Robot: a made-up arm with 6 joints.
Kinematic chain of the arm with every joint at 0, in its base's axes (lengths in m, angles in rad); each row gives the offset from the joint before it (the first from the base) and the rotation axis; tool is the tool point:
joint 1: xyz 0 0 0.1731 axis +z
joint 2: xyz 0 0 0 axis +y
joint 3: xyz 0 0 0.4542 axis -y
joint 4: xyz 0 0 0 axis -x
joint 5: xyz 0.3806 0 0 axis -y
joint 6: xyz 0 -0.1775 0 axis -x
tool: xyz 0 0 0
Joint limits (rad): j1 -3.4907..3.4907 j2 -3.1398..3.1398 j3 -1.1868..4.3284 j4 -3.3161..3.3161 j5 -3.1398..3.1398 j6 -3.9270..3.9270
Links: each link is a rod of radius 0.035 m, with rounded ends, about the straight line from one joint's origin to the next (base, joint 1, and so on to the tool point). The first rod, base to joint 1, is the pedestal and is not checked.
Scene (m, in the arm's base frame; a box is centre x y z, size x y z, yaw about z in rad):
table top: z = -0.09
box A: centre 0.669 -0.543 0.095 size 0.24 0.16 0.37 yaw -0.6
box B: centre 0.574 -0.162 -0.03 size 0.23 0.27 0.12 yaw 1
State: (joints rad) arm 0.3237 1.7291 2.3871 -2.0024 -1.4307 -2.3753
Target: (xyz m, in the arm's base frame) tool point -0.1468 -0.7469 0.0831
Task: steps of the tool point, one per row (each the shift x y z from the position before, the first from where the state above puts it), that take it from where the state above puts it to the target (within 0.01 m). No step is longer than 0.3 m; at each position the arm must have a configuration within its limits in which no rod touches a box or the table.
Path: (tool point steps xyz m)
1: 0.0510 -0.2157 0.1423
2: -0.0354 -0.2175 0.1439
3: -0.1176 -0.1836 0.1386
4: -0.0494 -0.2119 -0.0995
5: -0.1349 -0.1815 -0.1126
6: -0.1993 -0.1150 -0.1178
7: -0.2277 -0.0263 -0.1148
8: -0.2141 0.0644 -0.1037

